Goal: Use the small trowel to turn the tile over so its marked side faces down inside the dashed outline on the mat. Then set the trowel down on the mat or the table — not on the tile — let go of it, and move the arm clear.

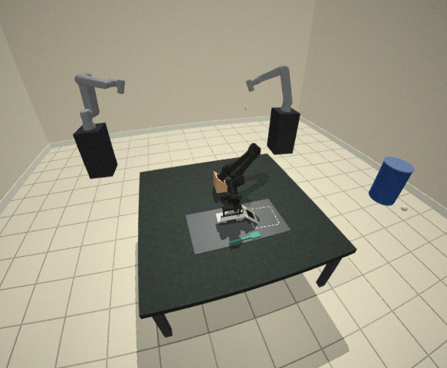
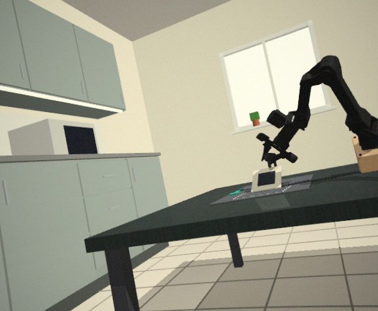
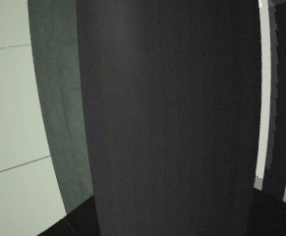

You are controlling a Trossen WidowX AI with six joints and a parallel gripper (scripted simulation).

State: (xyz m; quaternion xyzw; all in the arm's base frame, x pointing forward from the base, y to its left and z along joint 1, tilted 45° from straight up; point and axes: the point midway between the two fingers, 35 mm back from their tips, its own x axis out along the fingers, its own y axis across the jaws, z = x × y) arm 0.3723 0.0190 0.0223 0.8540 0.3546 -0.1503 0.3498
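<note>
My gripper tip is now 110 mm to the right of the tile, 60 mm above it and 20 mm past it. The rest, counted from my gripper tip: grey mat: 120 mm below, 10 mm to the left; teal trowel: 140 mm ahead, 100 mm below, 50 mm to the left.
</note>
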